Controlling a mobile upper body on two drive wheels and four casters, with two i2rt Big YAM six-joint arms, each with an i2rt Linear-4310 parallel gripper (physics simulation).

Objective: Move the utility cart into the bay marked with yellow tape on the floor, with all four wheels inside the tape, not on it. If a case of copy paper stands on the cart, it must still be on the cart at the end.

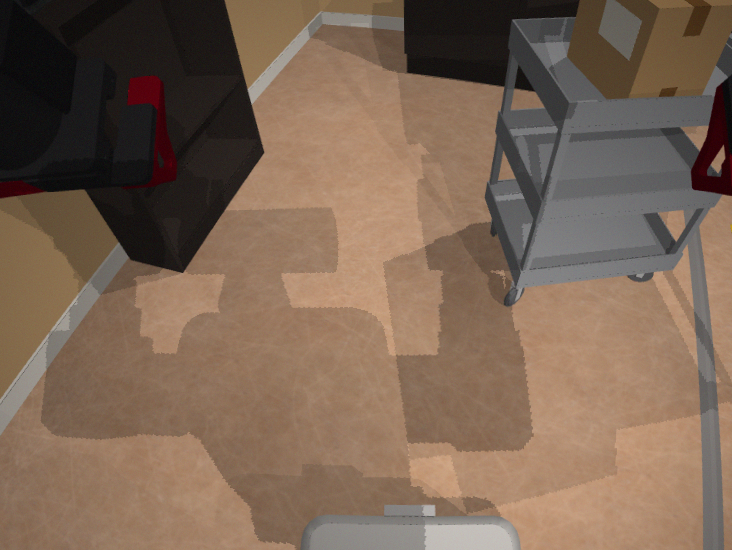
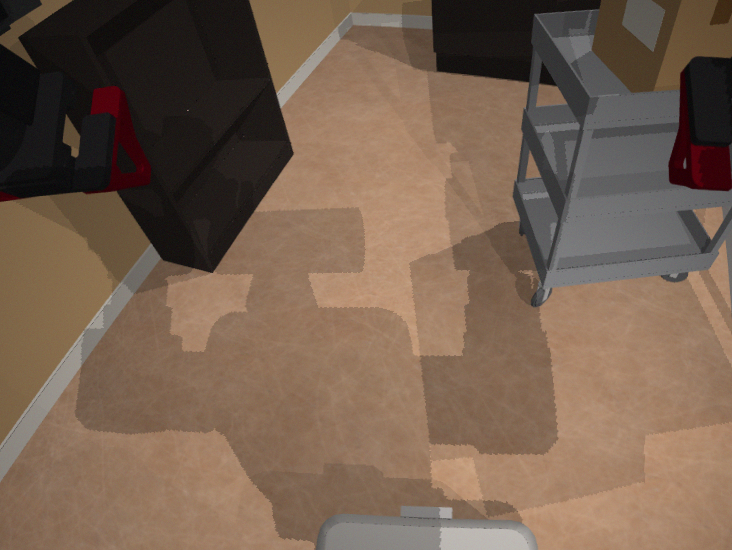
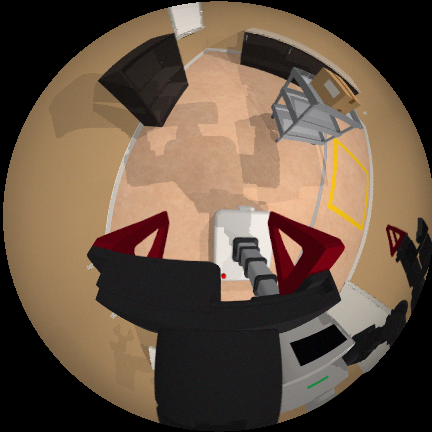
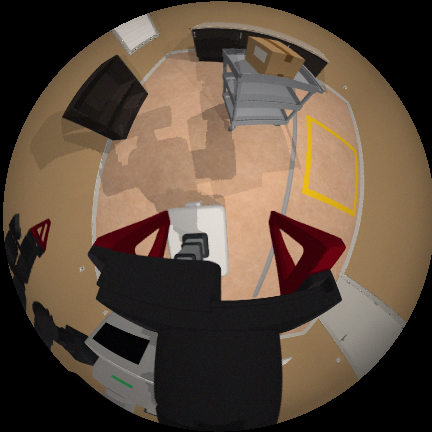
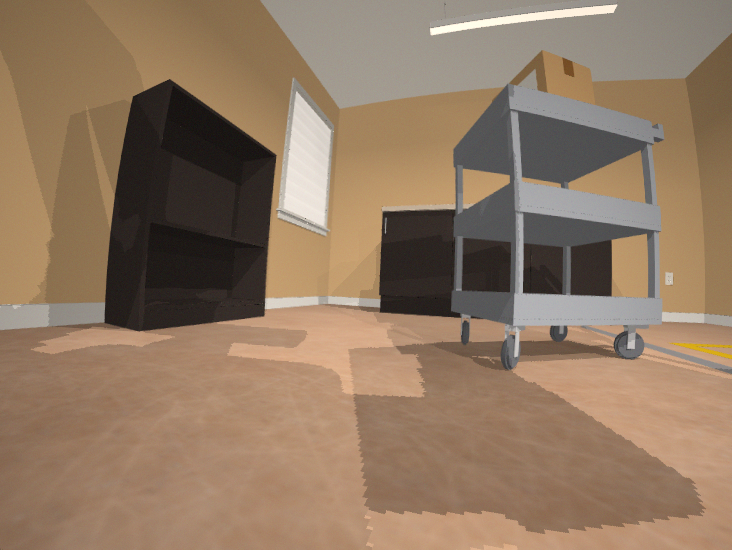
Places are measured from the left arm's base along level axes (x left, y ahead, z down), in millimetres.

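Pixels of known places: left gripper, fingertip midpoint: point(image 1: 114, 176) point(image 2: 95, 181) point(image 3: 218, 216) point(image 4: 46, 221); right gripper, fingertip midpoint: point(image 3: 389, 226) point(image 4: 218, 215).
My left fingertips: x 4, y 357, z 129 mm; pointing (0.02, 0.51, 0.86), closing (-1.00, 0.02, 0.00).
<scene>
Behind a point stands the place of what it marks.
The grey three-shelf utility cart point(image 1: 615, 269) {z 1235, x -963, y 1124 mm} point(image 2: 633, 269) {z 1227, x -913, y 1118 mm} point(image 3: 300, 134) {z 1260, x -876, y 1193 mm} point(image 4: 260, 121) {z 1223, x -896, y 1116 mm} point(image 5: 585, 309) {z 1232, x -862, y 1111 mm} stands ahead on the right, outside the bay. A cardboard case point(image 1: 680, 53) {z 452, x -880, y 1157 mm} point(image 3: 335, 90) {z 412, x -761, y 1209 mm} point(image 4: 274, 57) {z 393, x -803, y 1140 mm} point(image 5: 568, 79) {z 427, x -882, y 1158 mm} stands on its top shelf. The bay of yellow tape point(image 3: 332, 175) {z 1415, x -1491, y 832 mm} point(image 4: 308, 155) {z 1409, x -1522, y 846 mm} point(image 5: 704, 345) {z 1409, x -1810, y 1420 mm} lies on the floor right of the cart, beyond a grey floor strip. My left gripper point(image 3: 218, 216) {z 129, x 4, y 357 mm} is open and empty, apart from the cart. My right gripper point(image 4: 218, 215) {z 134, x -456, y 341 mm} is open and empty, also apart from the cart.
A dark bookshelf point(image 1: 251, 141) {z 1310, x 504, y 2005 mm} point(image 2: 281, 141) {z 1310, x 503, y 2019 mm} point(image 5: 127, 224) {z 982, x 819, y 1309 mm} stands at the left wall. A low dark cabinet point(image 1: 461, 47) {z 1178, x -565, y 2621 mm} point(image 4: 215, 45) {z 972, x -554, y 2624 mm} point(image 5: 414, 260) {z 960, x -535, y 2631 mm} stands at the far wall behind the cart. The grey strip point(image 1: 704, 354) {z 1399, x -1288, y 865 mm} point(image 4: 291, 165) {z 1402, x -1243, y 698 mm} runs along the floor between cart and bay.
</scene>
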